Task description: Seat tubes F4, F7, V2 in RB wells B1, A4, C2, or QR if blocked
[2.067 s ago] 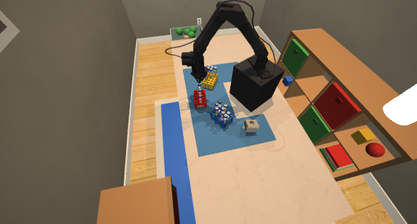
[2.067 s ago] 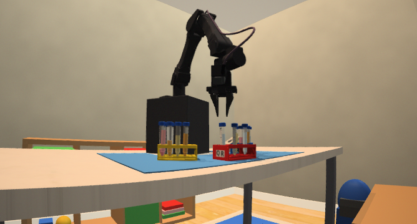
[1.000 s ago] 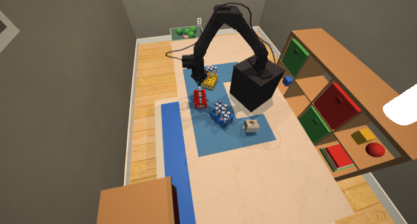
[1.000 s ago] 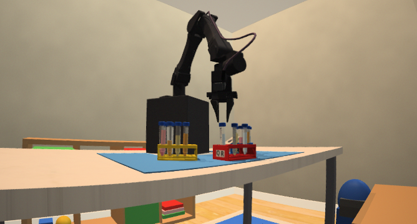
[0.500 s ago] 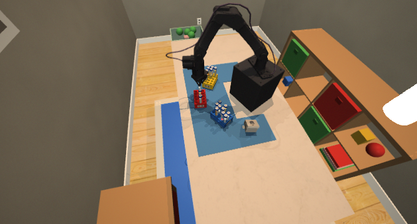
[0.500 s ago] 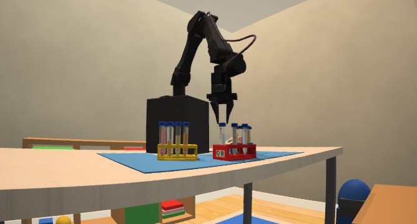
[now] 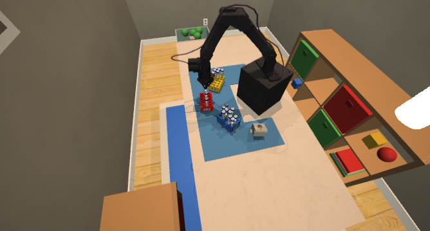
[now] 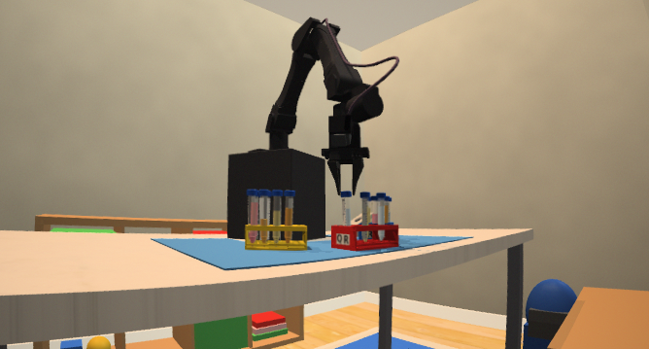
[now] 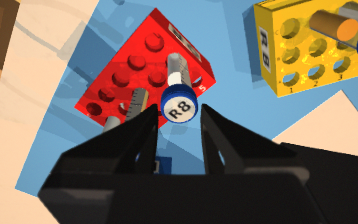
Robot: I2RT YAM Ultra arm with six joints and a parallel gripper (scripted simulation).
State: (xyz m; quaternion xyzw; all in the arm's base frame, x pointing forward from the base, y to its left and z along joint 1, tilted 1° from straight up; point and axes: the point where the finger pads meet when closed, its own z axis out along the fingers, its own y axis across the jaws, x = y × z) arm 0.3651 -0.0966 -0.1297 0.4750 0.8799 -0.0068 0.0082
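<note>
Right now my hand is 6 cm above the tube R8, 1 cm to the left of it and 1 cm short of it. From my hand the other things lie so: red rack: 10 cm below, 5 cm to the left, 2 cm ahead; then rack RB: 11 cm to the right, 11 cm behind, 10 cm below; then tube: 6 cm below, 4 cm to the left, 2 cm ahead.
</note>
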